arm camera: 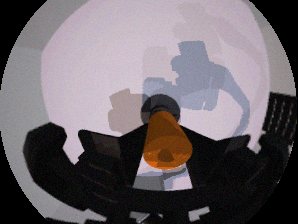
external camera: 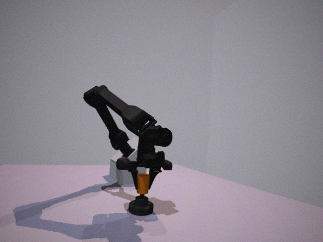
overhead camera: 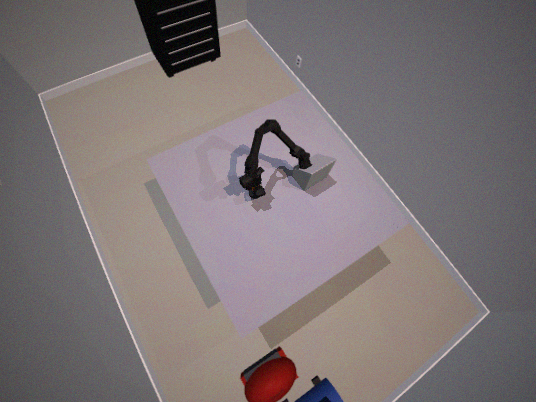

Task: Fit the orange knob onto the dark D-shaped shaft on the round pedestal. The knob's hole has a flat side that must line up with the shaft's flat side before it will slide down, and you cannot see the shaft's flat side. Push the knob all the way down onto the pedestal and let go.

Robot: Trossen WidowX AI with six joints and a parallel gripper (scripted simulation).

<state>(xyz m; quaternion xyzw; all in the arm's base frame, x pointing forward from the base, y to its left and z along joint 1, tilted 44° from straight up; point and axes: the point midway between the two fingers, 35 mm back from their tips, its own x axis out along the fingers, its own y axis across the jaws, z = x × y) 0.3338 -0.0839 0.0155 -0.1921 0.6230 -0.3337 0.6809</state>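
Right now my gripper tip is 20 mm below the orange knob. Round my gripper tip: dark round pedestal 40 mm below.
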